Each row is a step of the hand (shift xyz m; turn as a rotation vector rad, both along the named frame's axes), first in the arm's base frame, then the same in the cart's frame.
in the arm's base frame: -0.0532 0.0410 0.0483 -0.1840 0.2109 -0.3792
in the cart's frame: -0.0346 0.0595 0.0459 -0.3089 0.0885 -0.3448
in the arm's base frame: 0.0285 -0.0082 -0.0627 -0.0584 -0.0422 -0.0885
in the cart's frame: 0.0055 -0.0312 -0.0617 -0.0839 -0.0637 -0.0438
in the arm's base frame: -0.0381 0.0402 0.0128 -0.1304 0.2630 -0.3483
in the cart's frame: -0.0326 0.0455 0.0100 -0.2495 0.1427 -0.3533
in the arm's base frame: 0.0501 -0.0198 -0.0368 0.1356 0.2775 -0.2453
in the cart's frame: 0.0350 -0.0355 -0.0421 0.0351 0.1661 -0.3560
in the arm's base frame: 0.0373 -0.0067 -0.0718 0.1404 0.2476 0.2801
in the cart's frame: 0.0106 -0.0337 -0.0731 0.2205 0.3127 0.1142
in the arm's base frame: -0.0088 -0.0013 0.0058 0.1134 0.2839 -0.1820
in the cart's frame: -0.0062 0.0015 0.0085 0.0358 0.1953 -0.2952
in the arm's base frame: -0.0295 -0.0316 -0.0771 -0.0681 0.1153 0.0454
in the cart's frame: -0.0532 -0.0526 -0.0471 -0.0518 0.1296 0.0227
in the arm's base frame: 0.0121 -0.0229 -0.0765 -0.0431 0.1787 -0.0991
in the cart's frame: -0.0142 -0.0481 -0.0633 -0.0797 0.1386 -0.1343
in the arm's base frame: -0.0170 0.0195 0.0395 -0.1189 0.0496 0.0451
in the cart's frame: -0.0030 0.0330 0.0336 -0.0977 0.0725 0.0619
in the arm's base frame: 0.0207 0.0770 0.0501 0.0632 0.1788 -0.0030
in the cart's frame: 0.0343 0.0870 0.0106 0.0531 0.1609 -0.0852
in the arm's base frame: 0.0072 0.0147 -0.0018 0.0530 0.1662 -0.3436
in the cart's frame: 0.0057 0.0125 -0.0090 -0.0728 0.0366 -0.3766
